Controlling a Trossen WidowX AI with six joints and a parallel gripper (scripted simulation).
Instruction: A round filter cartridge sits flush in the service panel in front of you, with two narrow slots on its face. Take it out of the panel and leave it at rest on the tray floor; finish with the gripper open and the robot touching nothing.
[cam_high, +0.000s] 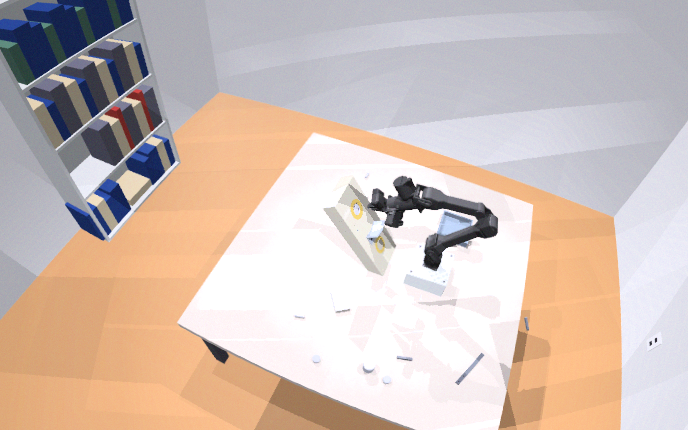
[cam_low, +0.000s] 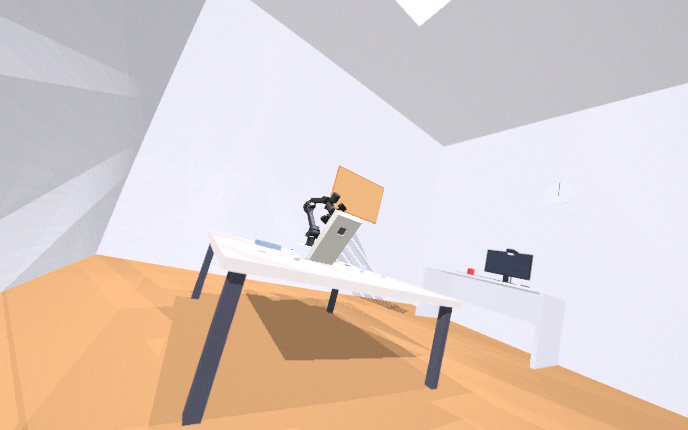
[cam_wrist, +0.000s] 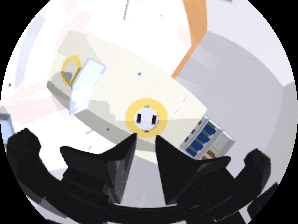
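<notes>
Now: gripper tip 6 cm short of the round filter cartridge, 1 cm to the right of it and 4 cm above it. The rest, counted from my gripper tip: blue-grey tray 32 cm behind, 33 cm to the right, 28 cm below; then service panel 2 cm ahead, 12 cm below.
</notes>
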